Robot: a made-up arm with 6 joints. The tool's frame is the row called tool.
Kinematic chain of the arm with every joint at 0, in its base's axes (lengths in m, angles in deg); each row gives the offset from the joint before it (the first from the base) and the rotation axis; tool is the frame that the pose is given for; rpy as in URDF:
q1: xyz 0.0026 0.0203 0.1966 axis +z
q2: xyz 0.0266 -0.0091 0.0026 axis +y
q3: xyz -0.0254 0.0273 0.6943 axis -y
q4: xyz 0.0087 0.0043 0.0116 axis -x
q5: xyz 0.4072 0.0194 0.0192 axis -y
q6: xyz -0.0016 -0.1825 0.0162 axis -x
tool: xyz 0.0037 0.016 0.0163 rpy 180 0 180
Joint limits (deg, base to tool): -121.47..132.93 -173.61..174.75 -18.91..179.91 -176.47..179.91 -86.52..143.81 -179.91..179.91
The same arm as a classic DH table. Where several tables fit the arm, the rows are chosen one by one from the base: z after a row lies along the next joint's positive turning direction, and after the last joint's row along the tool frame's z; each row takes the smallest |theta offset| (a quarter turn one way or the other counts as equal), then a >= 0, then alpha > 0; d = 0 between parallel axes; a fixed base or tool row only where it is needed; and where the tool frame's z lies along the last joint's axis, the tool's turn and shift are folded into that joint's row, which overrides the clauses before.
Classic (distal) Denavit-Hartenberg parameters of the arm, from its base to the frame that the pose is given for. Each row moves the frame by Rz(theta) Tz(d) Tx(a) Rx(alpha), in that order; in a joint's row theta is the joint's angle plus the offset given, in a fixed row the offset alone. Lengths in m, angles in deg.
base (fixed): a 0.0205; alpha 0.00; d 0.0000; theta0 82.70
q1: a 0.0266; alpha -90.00; d 0.1992; theta0 -82.70
q2: a -0.6948; alpha 180.00; d 0.0000; theta0 87.90
q3: a -0.0116; alpha 90.00; d -0.0225; theta0 -2.10
q4: a -0.0192; alpha -90.00; d -0.4159; theta0 0.00
q5: a -0.0162; alpha 90.00; d 0.1631; theta0 0.00
q6: a 0.0160; alpha -90.00; d -0.0021; theta0 -90.00
tool (fixed): a 0.0000; alpha 0.00; d -0.0163; theta0 -90.00
Joint limits (deg, base to tool): -121.47..132.93 -173.61..174.75 -18.91..179.91 -176.47..179.91 -86.52..143.81 -179.91..179.91

